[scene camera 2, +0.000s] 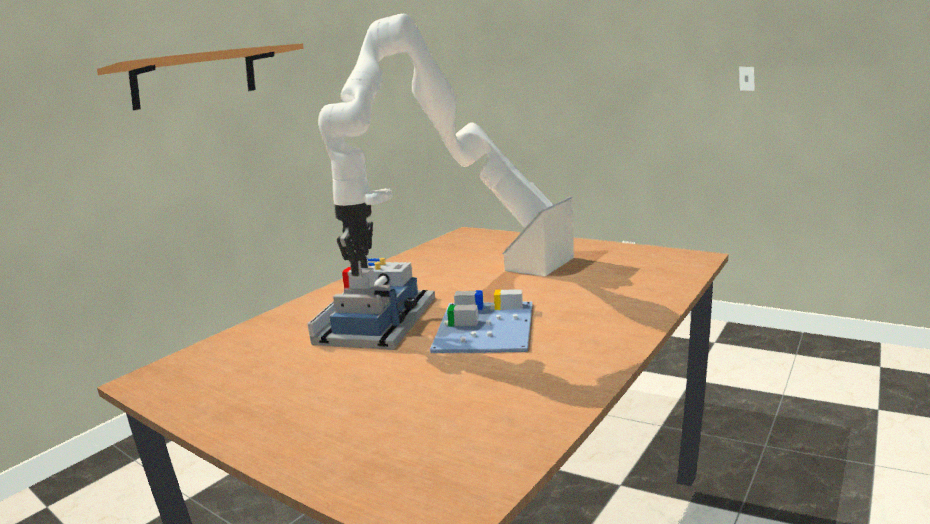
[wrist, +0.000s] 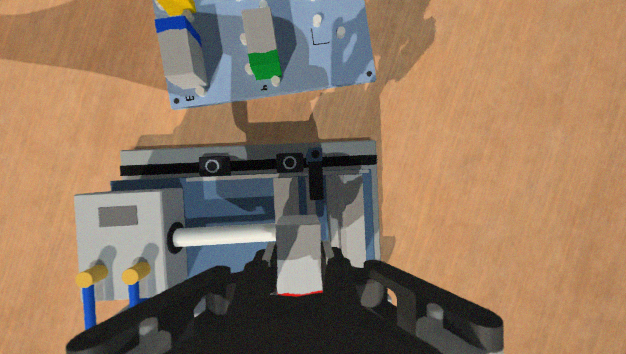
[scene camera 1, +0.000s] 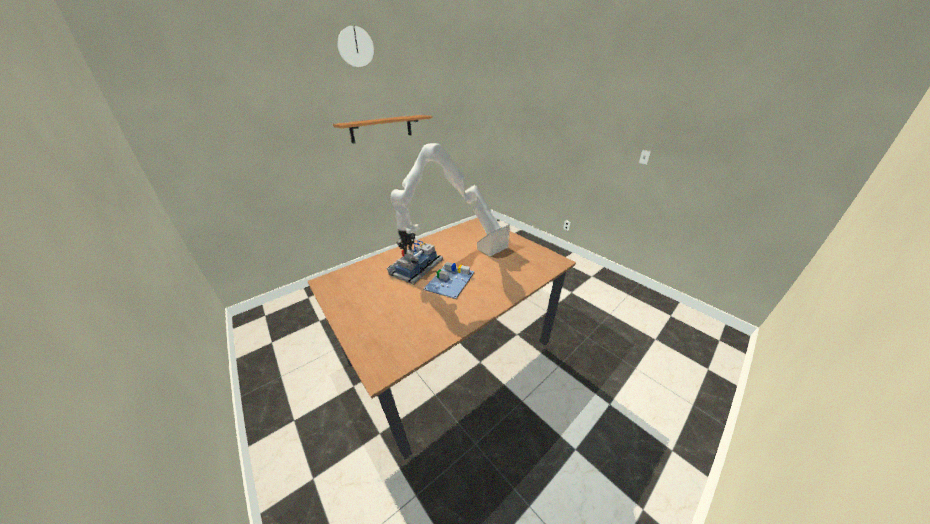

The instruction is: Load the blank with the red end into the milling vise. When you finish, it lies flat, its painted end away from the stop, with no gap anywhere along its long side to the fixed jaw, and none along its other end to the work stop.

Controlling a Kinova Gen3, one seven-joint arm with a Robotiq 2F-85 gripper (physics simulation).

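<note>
My gripper (scene camera 1: 406, 249) (scene camera 2: 358, 268) (wrist: 299, 254) is shut on the blank with the red end (scene camera 2: 346, 278) (wrist: 299, 257) and holds it roughly level over the vise (scene camera 1: 402, 269) (scene camera 2: 361, 323). Its red end points away from the work stop (scene camera 2: 394, 305) (wrist: 316, 186), its grey end towards it. In the wrist view the blank overlaps the spindle-side jaw (wrist: 286, 194) and part of the jaw opening. A strip of opening shows between it and the fixed jaw (scene camera 2: 359, 303) (wrist: 351, 232). The blank's underside is hidden; I cannot tell whether it touches a jaw.
The grey spindle housing (wrist: 120, 250) has yellow fittings (wrist: 136, 273) and blue hoses (wrist: 89, 307) beside the gripper. A clamp rail (wrist: 250, 165) runs along the vise. The blue pegged board (scene camera 1: 449, 286) (scene camera 2: 501, 338) (wrist: 220, 97) carries blanks with green (scene camera 2: 463, 315) (wrist: 262, 45), blue (scene camera 2: 467, 300) (wrist: 181, 55) and yellow (scene camera 2: 509, 300) ends.
</note>
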